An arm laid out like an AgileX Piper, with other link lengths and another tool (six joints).
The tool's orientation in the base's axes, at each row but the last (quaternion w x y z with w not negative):
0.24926 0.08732 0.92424 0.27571
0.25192 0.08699 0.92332 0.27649
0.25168 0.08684 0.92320 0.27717
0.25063 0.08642 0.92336 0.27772
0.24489 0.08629 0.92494 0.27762
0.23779 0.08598 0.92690 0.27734
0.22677 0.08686 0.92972 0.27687
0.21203 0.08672 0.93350 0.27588
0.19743 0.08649 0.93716 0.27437
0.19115 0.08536 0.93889 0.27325
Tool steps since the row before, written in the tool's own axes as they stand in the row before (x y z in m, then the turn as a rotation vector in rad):
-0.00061 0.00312 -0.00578 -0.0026 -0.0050 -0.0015
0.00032 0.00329 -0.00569 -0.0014 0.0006 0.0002
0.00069 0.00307 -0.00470 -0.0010 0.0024 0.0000
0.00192 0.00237 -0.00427 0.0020 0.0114 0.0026
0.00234 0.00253 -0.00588 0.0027 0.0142 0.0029
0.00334 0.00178 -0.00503 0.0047 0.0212 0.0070
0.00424 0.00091 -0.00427 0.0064 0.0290 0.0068
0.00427 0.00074 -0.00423 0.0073 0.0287 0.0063
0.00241 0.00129 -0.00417 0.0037 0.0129 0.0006
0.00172 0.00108 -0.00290 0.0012 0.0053 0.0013
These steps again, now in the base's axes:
-0.00234 -0.00028 0.00616 0.0014 -0.0056 -0.0006
-0.00313 0.00018 0.00579 0.0013 0.0002 0.0008
-0.00294 0.00056 0.00480 0.0009 0.0017 0.0017
-0.00378 0.00054 0.00360 -0.0002 0.0113 0.0036
-0.00491 0.00002 0.00473 -0.0005 0.0140 0.0047
-0.00532 0.00007 0.00336 -0.0001 0.0223 0.0048
-0.00571 -0.00006 0.00210 -0.0014 0.0292 0.0086
-0.00567 -0.00022 0.00213 -0.0024 0.0289 0.0085
-0.00386 -0.00027 0.00315 -0.0024 0.0121 0.0054
-0.00269 -0.00004 0.00231 -0.0003 0.0054 0.0015

